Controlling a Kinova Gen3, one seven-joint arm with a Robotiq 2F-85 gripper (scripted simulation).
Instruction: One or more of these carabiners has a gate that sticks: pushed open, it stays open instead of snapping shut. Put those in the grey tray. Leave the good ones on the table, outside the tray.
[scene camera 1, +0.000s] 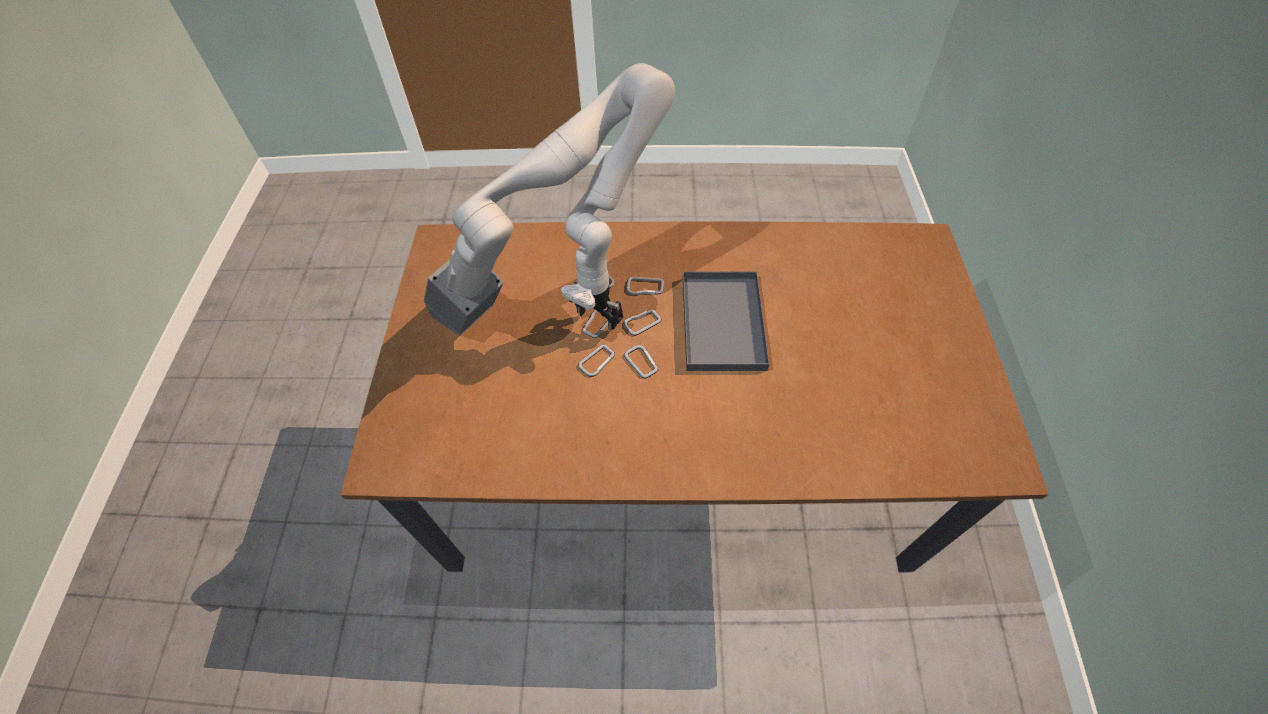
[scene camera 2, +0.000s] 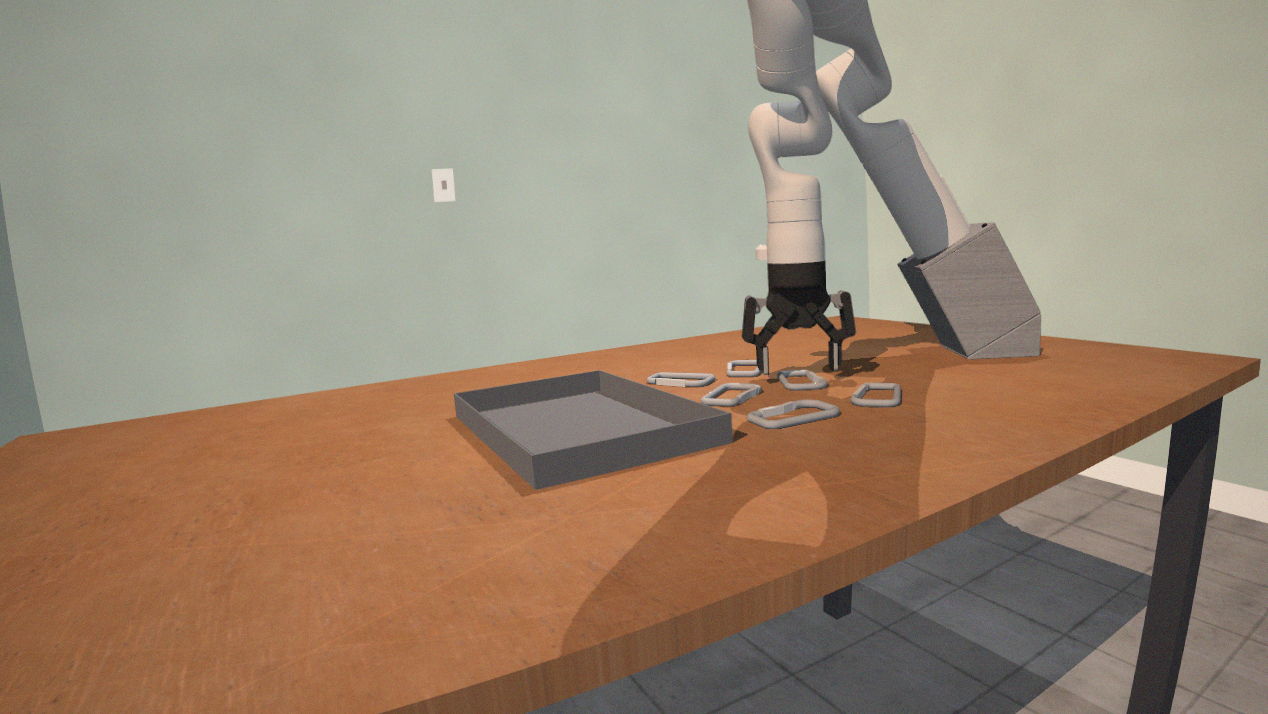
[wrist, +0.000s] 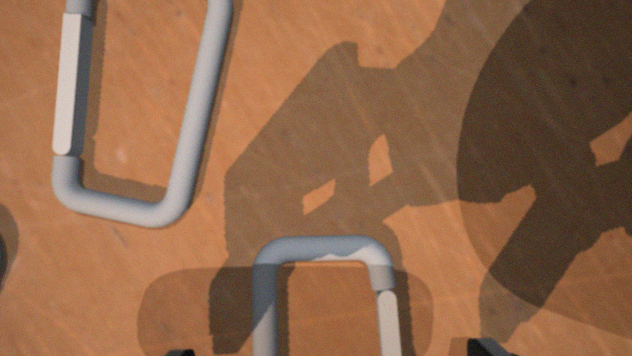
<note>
I see my gripper (scene camera 2: 799, 371) and a grey tray (scene camera 2: 612, 423).
The grey tray is seen too in scene camera 1 (scene camera 1: 724, 320). My gripper also shows in scene camera 1 (scene camera 1: 597, 321). The wrist view does not show the grey tray: it is out of frame.
</note>
